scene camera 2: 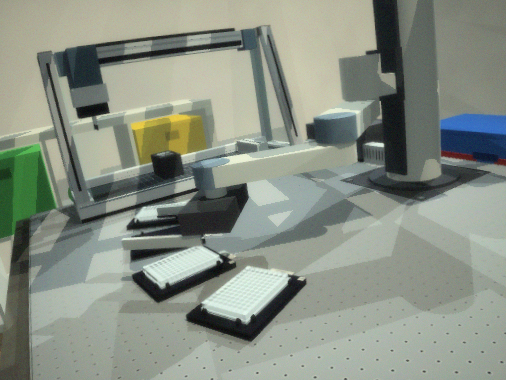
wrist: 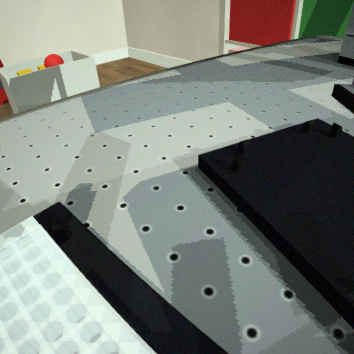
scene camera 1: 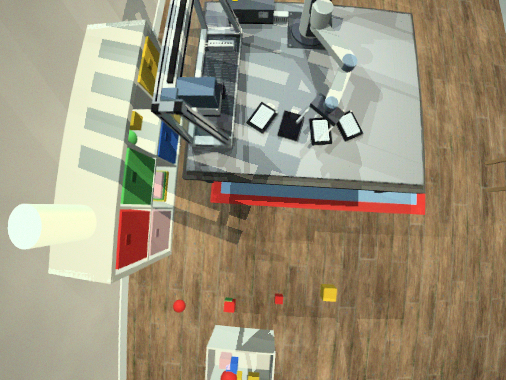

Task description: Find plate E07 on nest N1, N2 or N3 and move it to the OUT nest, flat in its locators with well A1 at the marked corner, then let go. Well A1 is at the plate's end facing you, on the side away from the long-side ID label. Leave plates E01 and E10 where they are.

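Frame: origin at the arm's base, x up, y ahead, z left, level; millimetres.
Seen in the pictures: gripper, fingertip midpoint: (scene camera 2: 142,226) (wrist: 154,73) (scene camera 1: 307,131); arm's base at its link origin: (scene camera 2: 413,180) (scene camera 1: 309,31).
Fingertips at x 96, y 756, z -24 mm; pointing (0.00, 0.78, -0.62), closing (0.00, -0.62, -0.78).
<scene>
Offsets run from my fingertips to a thing's middle. "pt": to the spot under its first point.
Three white well plates sit in black nests on the grey table: one at the left (scene camera 1: 262,117) (scene camera 2: 150,214), one right of the middle (scene camera 1: 320,131) (scene camera 2: 182,265) (wrist: 40,300) and one at the right (scene camera 1: 350,125) (scene camera 2: 247,292). Their ID labels are too small to read. A black nest {dx -73, dy -63, dz -89 mm} (scene camera 1: 290,126) (scene camera 2: 145,253) (wrist: 290,200) without a plate lies between the left and right-of-middle plates. My gripper (scene camera 1: 309,131) (scene camera 2: 142,227) is open and empty. Its long fingers are spread low above the empty nest and the neighbouring plate's nest. The fingers do not show in the wrist view.
A gantry frame (scene camera 1: 175,55) (scene camera 2: 170,51) with a blue-grey head {pt dx +404, dy +1, dz -507 mm} (scene camera 1: 197,90) (scene camera 2: 85,67) stands left of the nests. A black block {pt dx +11, dy -210, dz -491 mm} (scene camera 2: 167,164) stands at its deck. The arm's column (scene camera 2: 417,100) stands behind. The right plate's nest {pt dx -78, dy -51, dz +349 mm} (scene camera 2: 255,334) stands close beside its neighbour.
</scene>
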